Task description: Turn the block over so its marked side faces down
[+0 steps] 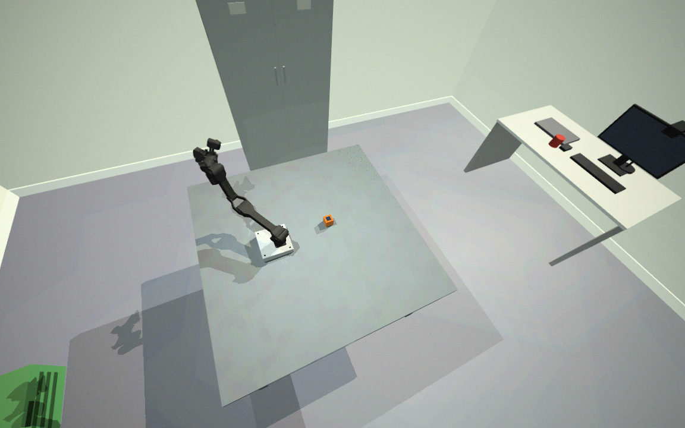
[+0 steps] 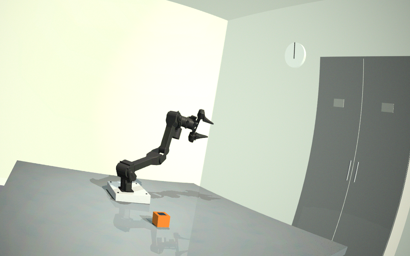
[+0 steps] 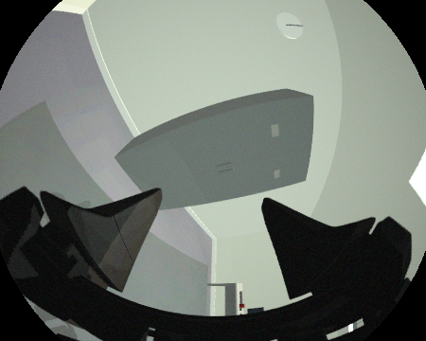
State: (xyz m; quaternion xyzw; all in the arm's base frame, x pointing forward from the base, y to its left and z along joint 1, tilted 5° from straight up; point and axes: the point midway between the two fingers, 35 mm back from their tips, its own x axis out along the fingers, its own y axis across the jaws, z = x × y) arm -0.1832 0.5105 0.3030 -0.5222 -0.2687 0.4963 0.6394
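The orange block lies 490 mm to the right of my gripper tip, 480 mm ahead of it and 340 mm below it.
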